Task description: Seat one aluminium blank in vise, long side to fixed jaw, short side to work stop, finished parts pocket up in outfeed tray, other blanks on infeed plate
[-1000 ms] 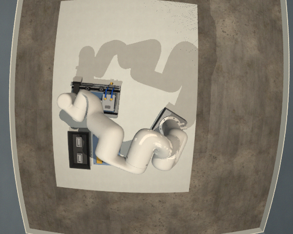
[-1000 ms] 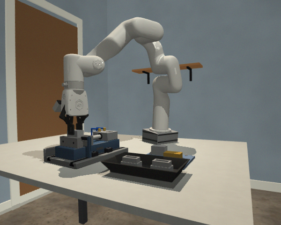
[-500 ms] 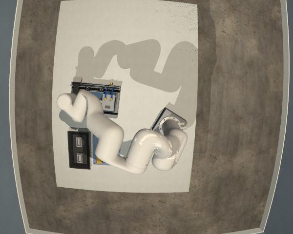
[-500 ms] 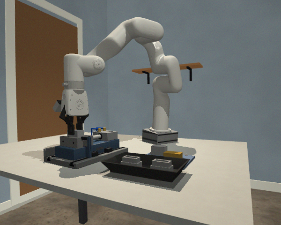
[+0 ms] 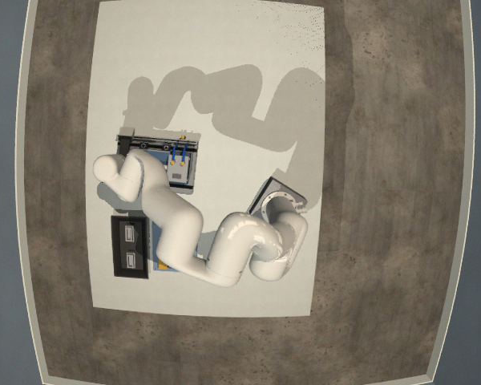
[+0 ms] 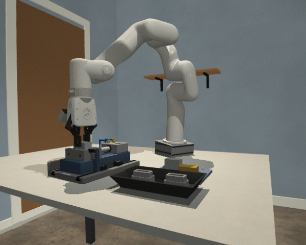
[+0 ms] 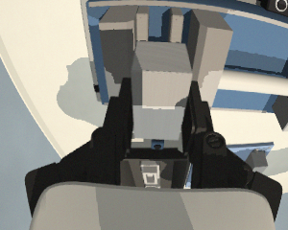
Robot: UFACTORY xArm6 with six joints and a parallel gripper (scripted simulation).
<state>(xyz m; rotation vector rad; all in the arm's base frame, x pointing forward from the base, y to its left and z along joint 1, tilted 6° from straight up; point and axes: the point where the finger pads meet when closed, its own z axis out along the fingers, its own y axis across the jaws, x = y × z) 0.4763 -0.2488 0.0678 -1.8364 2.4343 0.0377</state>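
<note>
Now: hand 20 mm above the aluminium blank. The rest, counted from my hand: fixed jaw 50 mm below, 30 mm ahead, 10 mm to the right; work stop 50 mm to the left, 30 mm below, 10 mm ahead; moving jaw block 50 mm below, 30 mm behind, 10 mm to the left.
</note>
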